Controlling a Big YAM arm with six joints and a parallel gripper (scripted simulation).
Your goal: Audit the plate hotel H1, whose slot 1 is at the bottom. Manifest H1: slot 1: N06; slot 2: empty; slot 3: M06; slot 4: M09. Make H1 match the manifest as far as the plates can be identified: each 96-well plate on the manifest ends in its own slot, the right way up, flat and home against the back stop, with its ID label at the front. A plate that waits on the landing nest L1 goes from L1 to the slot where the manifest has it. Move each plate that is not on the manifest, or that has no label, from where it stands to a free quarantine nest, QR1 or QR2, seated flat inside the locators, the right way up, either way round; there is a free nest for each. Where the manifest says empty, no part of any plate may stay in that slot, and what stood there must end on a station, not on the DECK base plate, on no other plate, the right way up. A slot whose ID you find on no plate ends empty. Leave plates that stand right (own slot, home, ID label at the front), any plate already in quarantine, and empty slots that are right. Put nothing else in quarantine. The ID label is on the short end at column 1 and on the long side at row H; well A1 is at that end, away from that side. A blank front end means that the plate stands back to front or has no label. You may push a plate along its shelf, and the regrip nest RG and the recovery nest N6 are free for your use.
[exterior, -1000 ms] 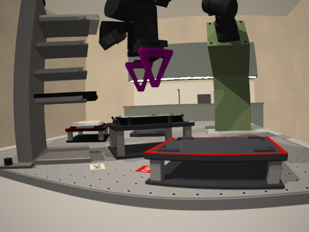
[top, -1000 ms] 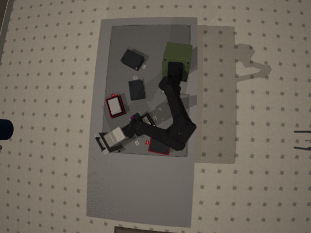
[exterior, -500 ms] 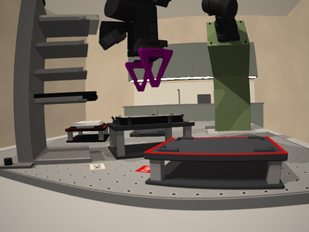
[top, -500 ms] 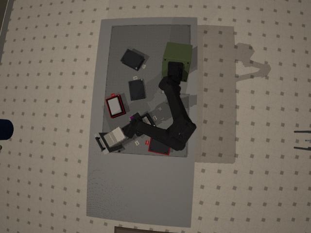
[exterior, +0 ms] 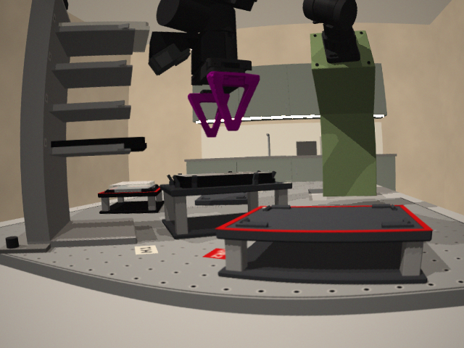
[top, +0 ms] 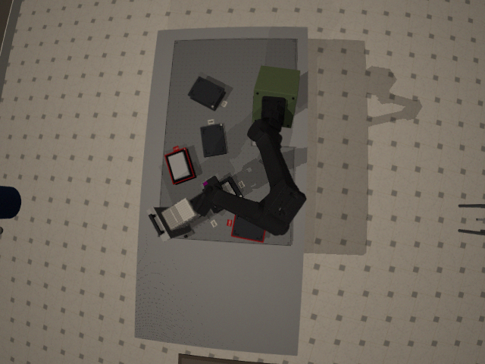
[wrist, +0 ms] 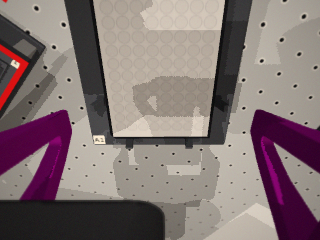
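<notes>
The regrip nest RG lies 8 cm below my hand. Round my hand: QR2 tag (5 cm behind, 14 cm to the left, 14 cm below); A1 mark (9 cm behind, 8 cm below); H1 tag (3 cm ahead, 15 cm to the left, 14 cm below).
</notes>
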